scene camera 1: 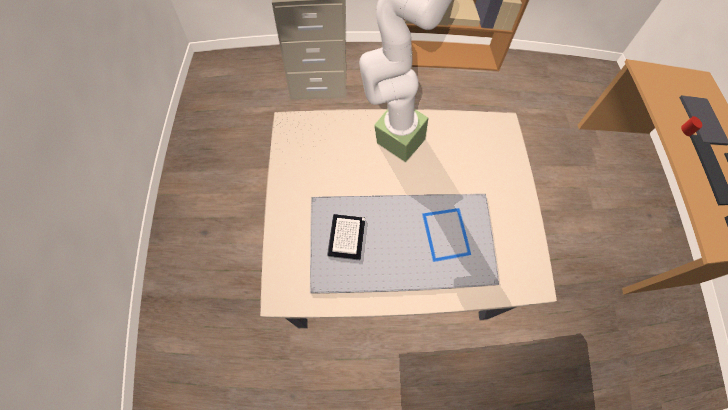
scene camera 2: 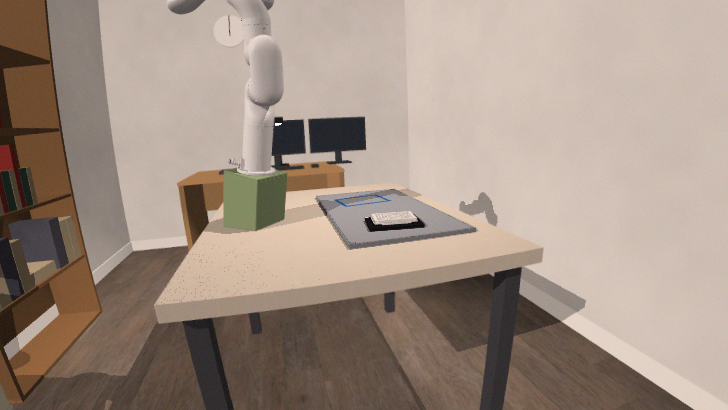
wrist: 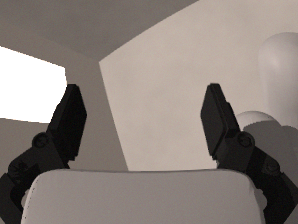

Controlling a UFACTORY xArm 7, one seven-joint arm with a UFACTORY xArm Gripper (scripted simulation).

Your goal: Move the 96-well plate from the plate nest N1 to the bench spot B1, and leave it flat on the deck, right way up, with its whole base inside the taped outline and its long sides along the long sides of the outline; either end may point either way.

Note:
In view: my gripper [wrist: 143, 98] and a white 96-well plate [scene camera 1: 344, 227].
The wrist view misses the white 96-well plate: it is out of frame.

